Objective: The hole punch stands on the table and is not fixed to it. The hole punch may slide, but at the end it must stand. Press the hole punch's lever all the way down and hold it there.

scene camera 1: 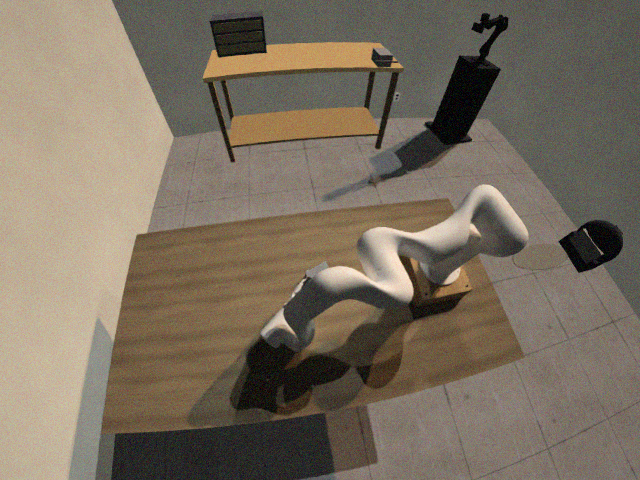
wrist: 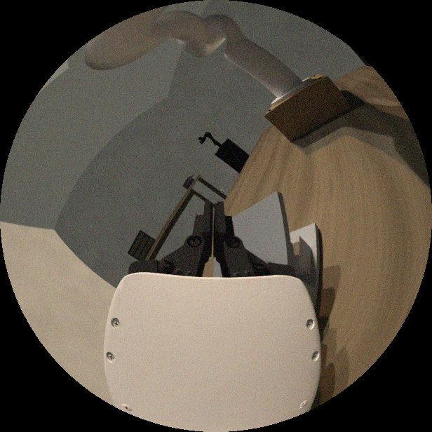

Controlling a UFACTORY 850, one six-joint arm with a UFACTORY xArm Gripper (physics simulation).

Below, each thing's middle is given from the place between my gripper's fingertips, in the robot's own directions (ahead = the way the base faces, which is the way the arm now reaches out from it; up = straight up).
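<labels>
Hole punch [wrist: 305, 246]: 10 mm to the right of my hand, 20 mm ahead of it, 70 mm below it. Grey lever [wrist: 263, 227]: 50 mm below my hand, 20 mm ahead of it and 10 mm to the right of it.
</labels>
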